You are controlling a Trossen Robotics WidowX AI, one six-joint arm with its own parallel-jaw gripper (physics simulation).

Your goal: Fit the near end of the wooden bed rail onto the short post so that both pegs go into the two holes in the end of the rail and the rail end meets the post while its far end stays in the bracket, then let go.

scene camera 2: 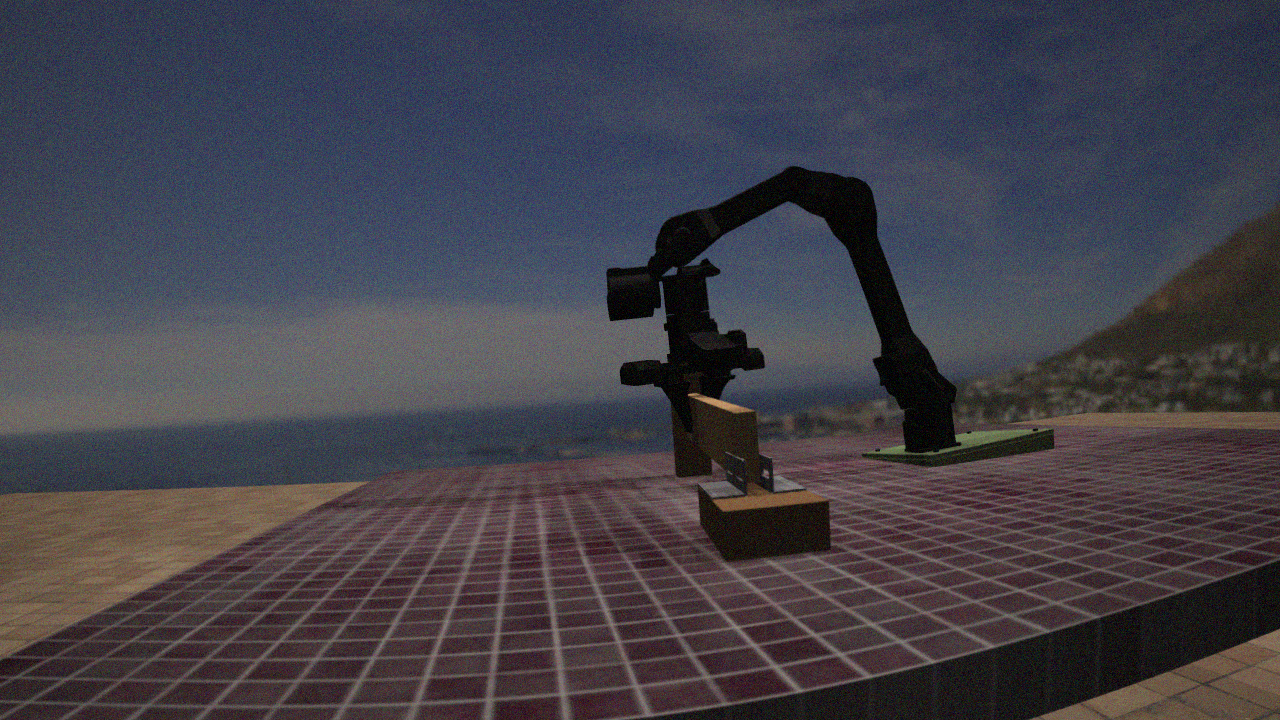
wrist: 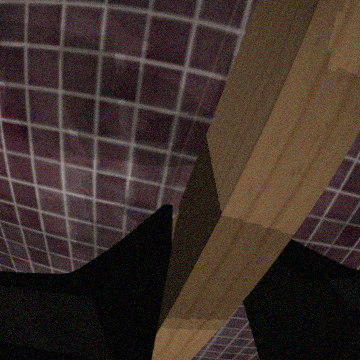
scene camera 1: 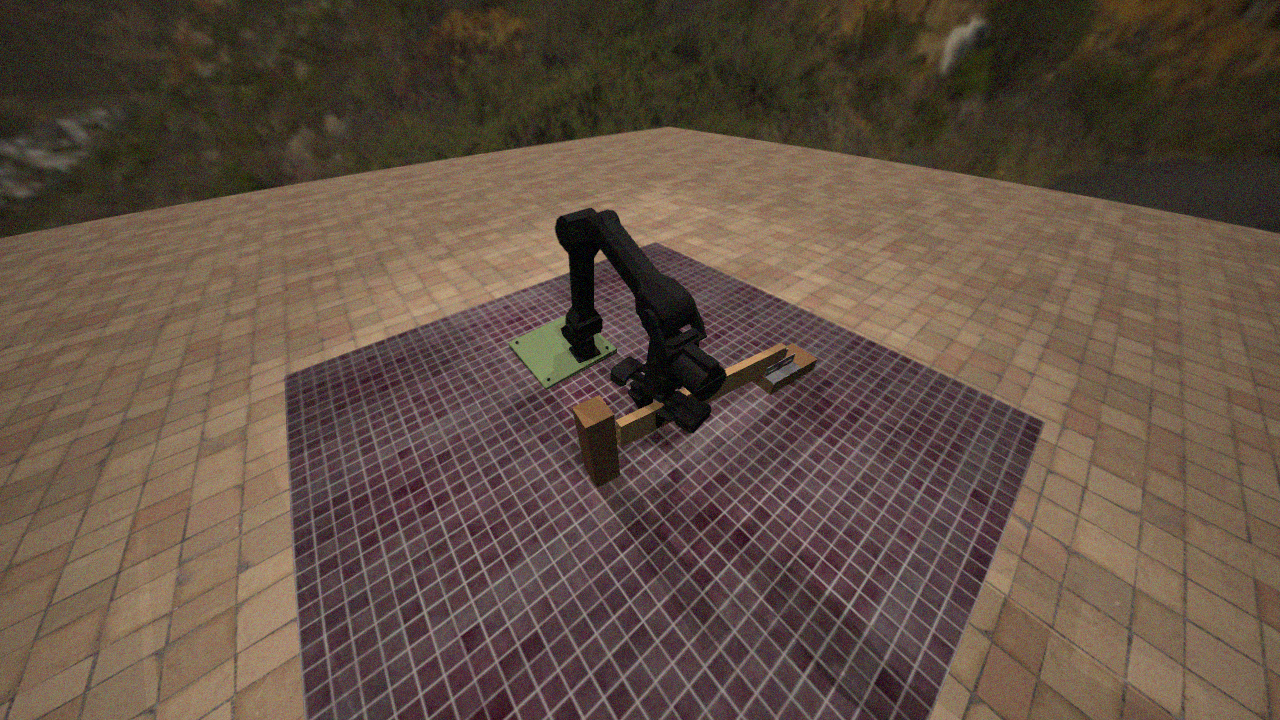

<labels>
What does my gripper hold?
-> A wooden bed rail.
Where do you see a wooden bed rail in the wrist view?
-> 277, 136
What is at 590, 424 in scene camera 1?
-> A short post.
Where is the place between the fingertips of my gripper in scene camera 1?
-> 652, 422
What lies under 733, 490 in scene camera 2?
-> A metal bracket.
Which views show my gripper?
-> Scene camera 2, the wrist view and scene camera 1: all of them.
</labels>
